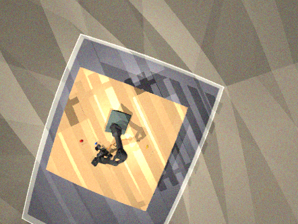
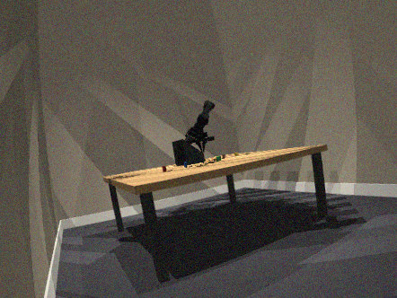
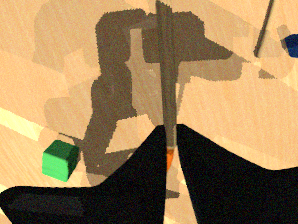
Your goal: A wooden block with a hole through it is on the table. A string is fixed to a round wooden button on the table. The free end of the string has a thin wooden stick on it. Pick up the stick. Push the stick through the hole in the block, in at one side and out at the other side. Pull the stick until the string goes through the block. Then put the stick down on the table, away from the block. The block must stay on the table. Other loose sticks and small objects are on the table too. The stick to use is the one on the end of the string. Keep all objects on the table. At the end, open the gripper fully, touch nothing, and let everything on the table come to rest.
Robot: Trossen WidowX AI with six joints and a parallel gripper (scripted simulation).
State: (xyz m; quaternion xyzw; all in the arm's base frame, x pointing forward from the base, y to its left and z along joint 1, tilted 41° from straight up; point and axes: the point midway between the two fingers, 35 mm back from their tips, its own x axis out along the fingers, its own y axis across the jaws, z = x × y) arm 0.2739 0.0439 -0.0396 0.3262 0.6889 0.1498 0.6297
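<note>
My gripper tip is 30 mm past the green block, 130 mm to the right of it and 70 mm above it. From my gripper tip the other things lie so: round button 190 mm behind, 180 mm to the left, 70 mm below; blue object 10 mm ahead, 150 mm to the right, 60 mm below; thin wooden stick 10 mm ahead.
</note>
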